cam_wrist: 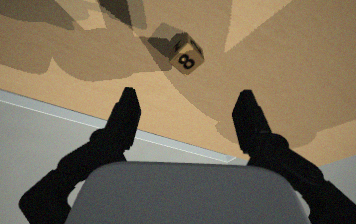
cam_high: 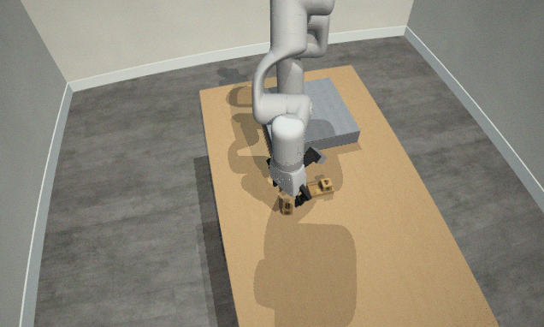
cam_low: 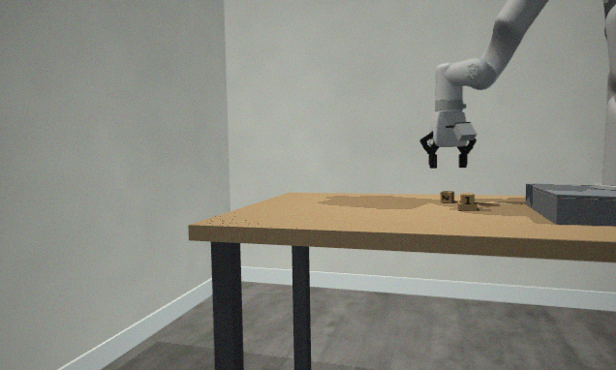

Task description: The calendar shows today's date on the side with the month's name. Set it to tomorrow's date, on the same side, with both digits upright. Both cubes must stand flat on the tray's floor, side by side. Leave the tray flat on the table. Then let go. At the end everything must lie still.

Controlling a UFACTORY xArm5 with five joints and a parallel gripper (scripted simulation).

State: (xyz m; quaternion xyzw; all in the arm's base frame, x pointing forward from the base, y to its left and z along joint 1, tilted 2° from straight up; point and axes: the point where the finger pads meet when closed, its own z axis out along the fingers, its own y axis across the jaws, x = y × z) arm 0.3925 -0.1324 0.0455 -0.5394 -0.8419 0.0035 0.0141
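Right now the wooden cube is 90 mm below my hand. The rest, counted from my hand: wooden tray (40 mm behind, 120 mm to the left, 100 mm below).
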